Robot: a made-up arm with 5 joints.
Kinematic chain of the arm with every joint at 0, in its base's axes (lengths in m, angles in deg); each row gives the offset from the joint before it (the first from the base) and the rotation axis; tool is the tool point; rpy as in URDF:
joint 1: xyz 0.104 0 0.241 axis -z
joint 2: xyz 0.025 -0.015 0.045 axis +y
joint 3: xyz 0.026 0 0.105 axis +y
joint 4: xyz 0.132 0 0.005 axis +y
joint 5: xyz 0.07 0.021 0 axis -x
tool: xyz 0 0 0 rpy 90 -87.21 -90
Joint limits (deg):
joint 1: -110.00..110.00
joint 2: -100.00..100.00
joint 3: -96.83..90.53
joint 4: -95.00..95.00
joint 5: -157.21..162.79
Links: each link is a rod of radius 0.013 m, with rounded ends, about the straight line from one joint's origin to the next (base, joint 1, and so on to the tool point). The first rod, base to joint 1, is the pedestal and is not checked.
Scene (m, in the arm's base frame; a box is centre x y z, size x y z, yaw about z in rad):
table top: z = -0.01
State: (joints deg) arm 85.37 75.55 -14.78 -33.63 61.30
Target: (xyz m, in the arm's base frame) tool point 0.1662 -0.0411 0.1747
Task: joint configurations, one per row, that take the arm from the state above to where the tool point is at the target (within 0.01 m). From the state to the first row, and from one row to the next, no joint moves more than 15 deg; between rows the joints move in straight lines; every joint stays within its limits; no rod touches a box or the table.
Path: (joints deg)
1: 78.61 70.22 -0.68 -37.03 61.30
2: 71.86 64.88 13.42 -40.44 61.30
3: 65.10 59.55 27.52 -43.84 61.30
4: 58.34 54.22 41.62 -47.25 61.30
5: 51.59 48.89 55.72 -50.65 61.30
6: 44.83 43.55 69.82 -54.05 61.30
7: 38.07 38.22 83.93 -57.46 61.30

